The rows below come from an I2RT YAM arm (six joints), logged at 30 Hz.
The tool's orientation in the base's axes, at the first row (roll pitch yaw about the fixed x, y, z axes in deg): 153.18, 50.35, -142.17
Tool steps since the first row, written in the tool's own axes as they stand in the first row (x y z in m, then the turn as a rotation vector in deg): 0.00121, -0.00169, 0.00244, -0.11, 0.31, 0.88; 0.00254, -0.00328, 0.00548, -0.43, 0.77, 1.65; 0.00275, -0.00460, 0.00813, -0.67, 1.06, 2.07; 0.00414, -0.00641, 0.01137, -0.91, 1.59, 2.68; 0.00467, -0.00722, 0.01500, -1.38, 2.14, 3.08; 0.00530, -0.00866, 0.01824, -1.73, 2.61, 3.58; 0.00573, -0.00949, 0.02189, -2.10, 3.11, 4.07; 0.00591, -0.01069, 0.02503, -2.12, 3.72, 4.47; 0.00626, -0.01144, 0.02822, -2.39, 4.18, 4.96; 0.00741, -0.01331, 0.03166, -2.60, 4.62, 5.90; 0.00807, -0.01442, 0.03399, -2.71, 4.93, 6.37; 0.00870, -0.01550, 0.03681, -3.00, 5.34, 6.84; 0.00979, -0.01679, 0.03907, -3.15, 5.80, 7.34
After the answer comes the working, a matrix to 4 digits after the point.
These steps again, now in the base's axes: 0.00143, 0.00059, -0.00281, 0.03, 0.88, -0.33; 0.00287, 0.00166, -0.00602, 0.02, 1.83, -0.39; 0.00456, 0.00298, -0.00807, 0.02, 2.39, -0.36; 0.00621, 0.00407, -0.01151, -0.14, 3.22, -0.37; 0.00757, 0.00629, -0.01422, -0.24, 3.99, -0.08; 0.00930, 0.00785, -0.01696, -0.32, 4.75, 0.04; 0.01073, 0.01012, -0.01961, -0.41, 5.52, 0.19; 0.01246, 0.01190, -0.02188, -0.80, 6.14, 0.16; 0.01375, 0.01387, -0.02418, -0.91, 6.85, 0.22; 0.01562, 0.01518, -0.02757, -0.92, 7.88, -0.03; 0.01682, 0.01619, -0.02972, -0.99, 8.44, -0.12; 0.01814, 0.01760, -0.03212, -1.06, 9.12, -0.05; 0.01926, 0.01830, -0.03462, -1.23, 9.79, -0.08
The tool's axes in the first row as the columns of a matrix, in the base's axes (rounded; the answer above uses it unrounded):
-0.5040, -0.8217, 0.2660
-0.3914, 0.4918, 0.7778
-0.7700, 0.2879, -0.5695

